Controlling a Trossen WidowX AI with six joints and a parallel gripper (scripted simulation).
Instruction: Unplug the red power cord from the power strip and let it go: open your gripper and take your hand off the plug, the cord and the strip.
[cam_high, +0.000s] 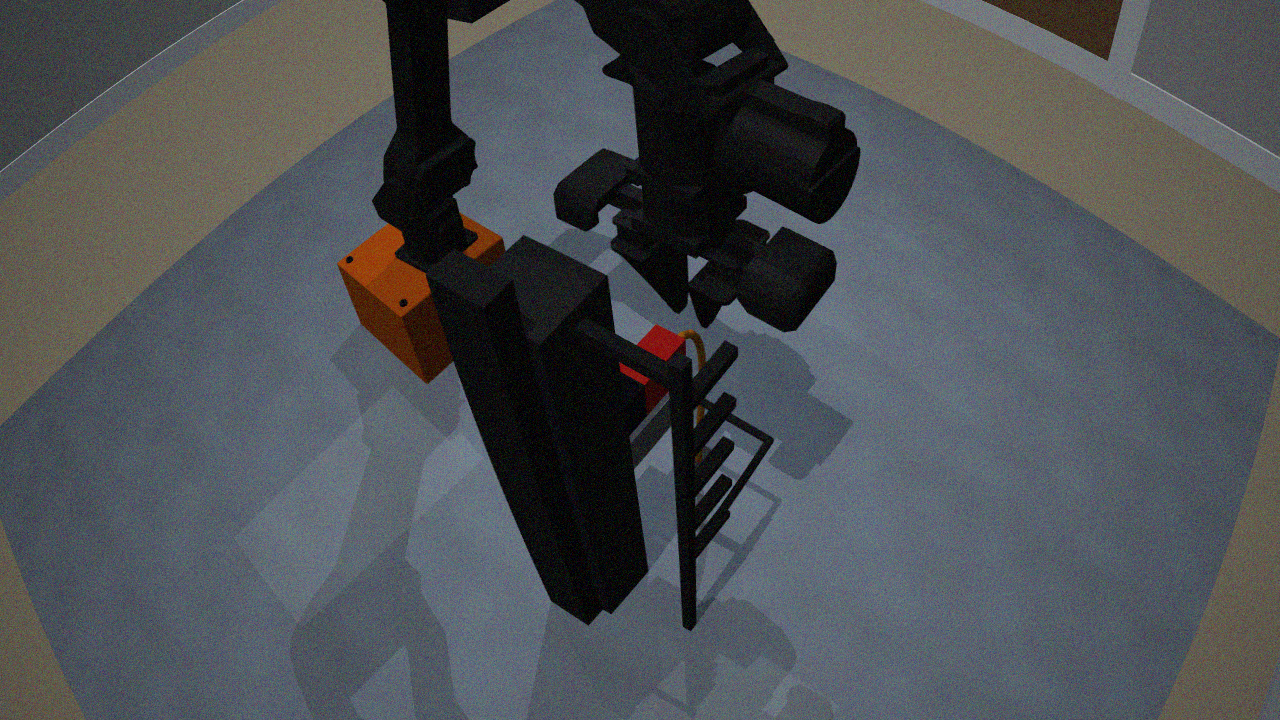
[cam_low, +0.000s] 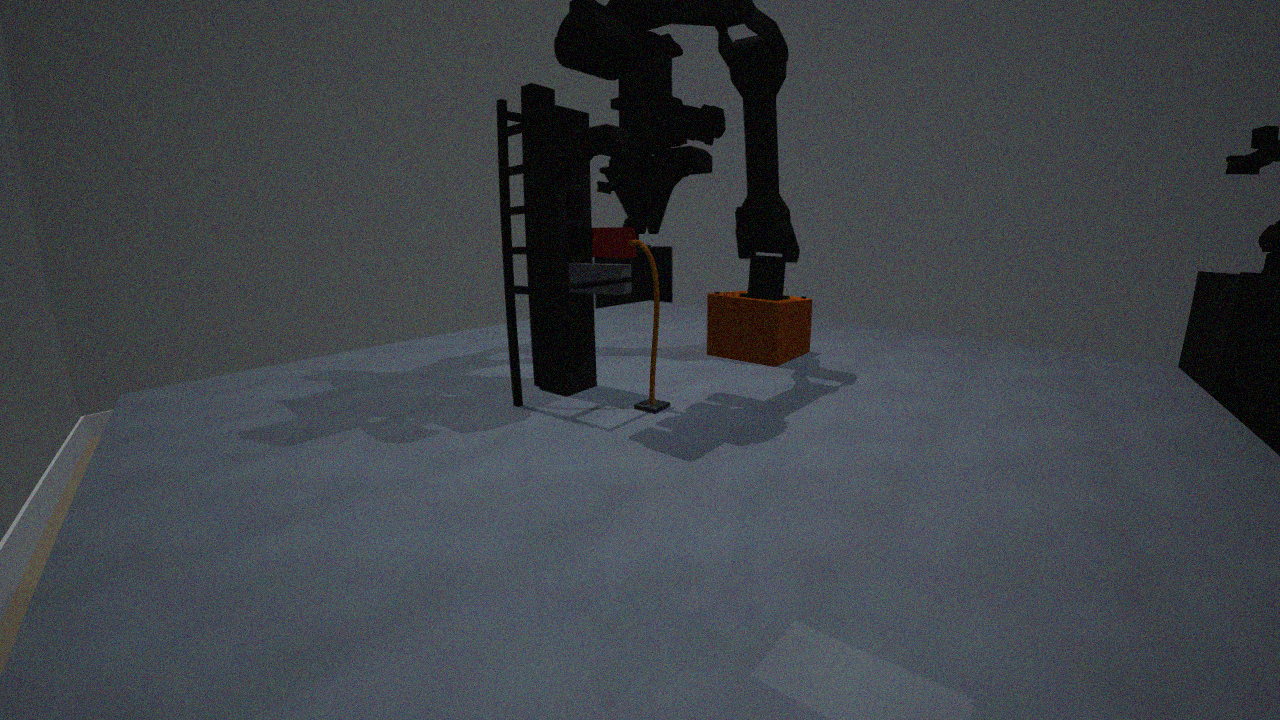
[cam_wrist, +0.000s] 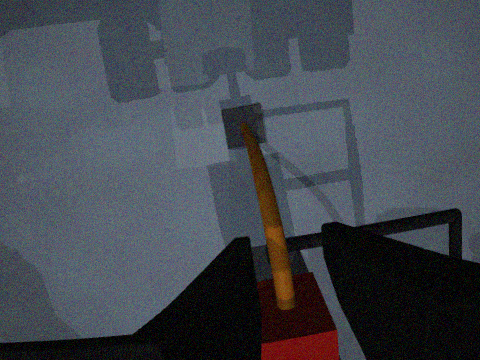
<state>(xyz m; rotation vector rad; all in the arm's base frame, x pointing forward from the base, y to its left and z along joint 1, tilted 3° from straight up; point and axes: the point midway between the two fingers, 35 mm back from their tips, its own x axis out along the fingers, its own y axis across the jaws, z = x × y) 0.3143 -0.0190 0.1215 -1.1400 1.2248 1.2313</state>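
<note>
Now: gripper tip 7 cm to the left of the red plug. The rest, counted from my gripper tip: foot (20 cm below); black tower (17 cm to the right).
</note>
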